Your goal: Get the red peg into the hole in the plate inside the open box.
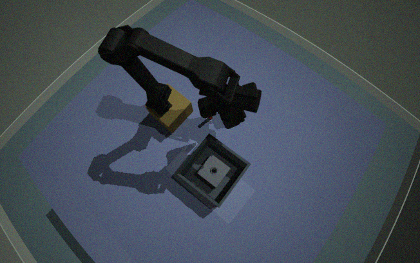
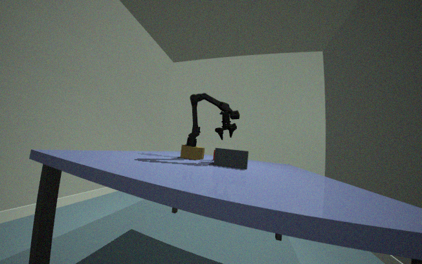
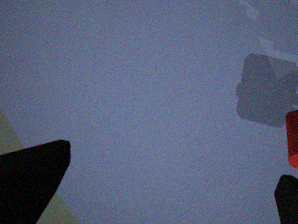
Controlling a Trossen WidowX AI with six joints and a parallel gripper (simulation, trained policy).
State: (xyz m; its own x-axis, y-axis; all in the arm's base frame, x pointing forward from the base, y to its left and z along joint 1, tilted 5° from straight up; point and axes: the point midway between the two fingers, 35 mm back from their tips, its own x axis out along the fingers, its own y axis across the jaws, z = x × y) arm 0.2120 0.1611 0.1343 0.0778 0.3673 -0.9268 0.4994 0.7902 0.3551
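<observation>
My gripper tip is now 7 cm past the red peg, 4 cm to the left of it and 14 cm above it. Round my gripper tip: plate (11 cm ahead, 19 cm to the right, 13 cm below); then dark box (11 cm ahead, 19 cm to the right, 15 cm below).
</observation>
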